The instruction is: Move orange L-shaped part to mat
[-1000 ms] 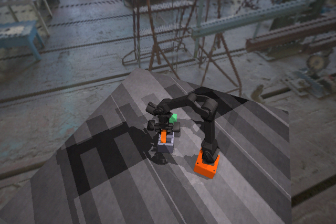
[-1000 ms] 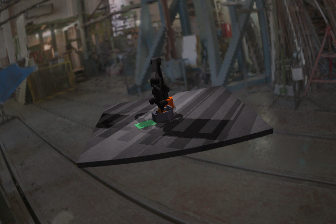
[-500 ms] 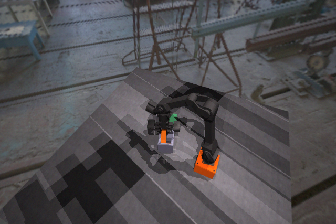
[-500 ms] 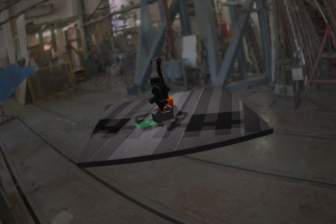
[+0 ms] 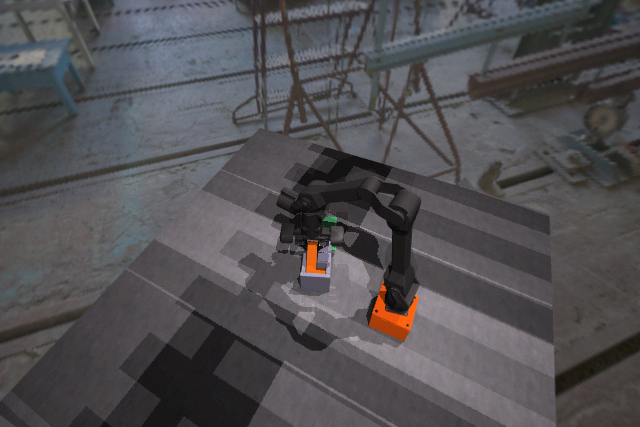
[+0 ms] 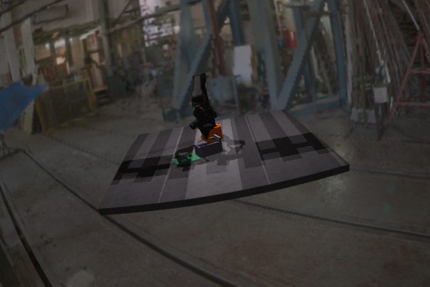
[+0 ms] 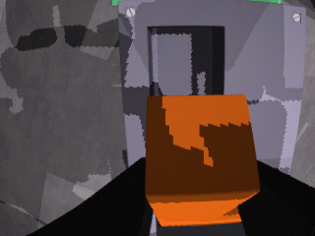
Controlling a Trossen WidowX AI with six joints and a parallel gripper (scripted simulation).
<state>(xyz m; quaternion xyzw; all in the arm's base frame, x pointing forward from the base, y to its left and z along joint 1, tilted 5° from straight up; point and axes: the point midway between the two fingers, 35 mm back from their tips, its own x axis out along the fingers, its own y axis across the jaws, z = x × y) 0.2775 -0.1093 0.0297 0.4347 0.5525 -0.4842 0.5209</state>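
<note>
Right now the green mat is 140 mm to the right of my gripper tip, 110 mm below it and 10 mm ahead of it. Also, from my gripper tip: orange L-shaped part 30 mm to the left, 30 mm below, 20 mm behind.
</note>
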